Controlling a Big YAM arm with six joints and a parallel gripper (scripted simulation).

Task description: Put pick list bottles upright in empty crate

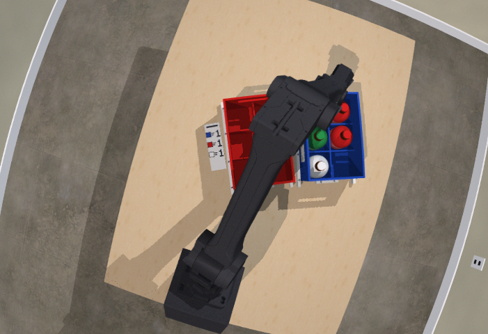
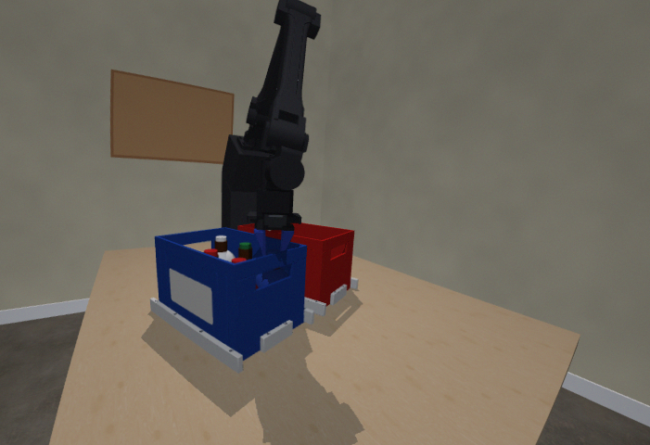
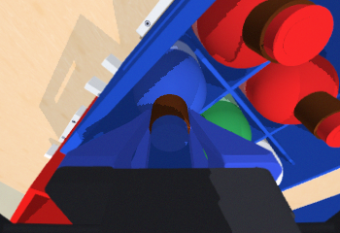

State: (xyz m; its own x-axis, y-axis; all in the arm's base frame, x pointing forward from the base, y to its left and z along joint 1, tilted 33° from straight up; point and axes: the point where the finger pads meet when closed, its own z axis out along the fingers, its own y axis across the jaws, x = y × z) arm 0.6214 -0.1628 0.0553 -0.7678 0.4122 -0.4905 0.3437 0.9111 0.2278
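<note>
The blue-label bottle lies 60 mm below my hand. Round my hand: green-label bottle: 80 mm behind, 30 mm to the right, 60 mm below; then white-label bottle: 170 mm behind, 60 mm to the right, 60 mm below; then blue crate: 70 mm behind, 70 mm to the right, 60 mm below.
</note>
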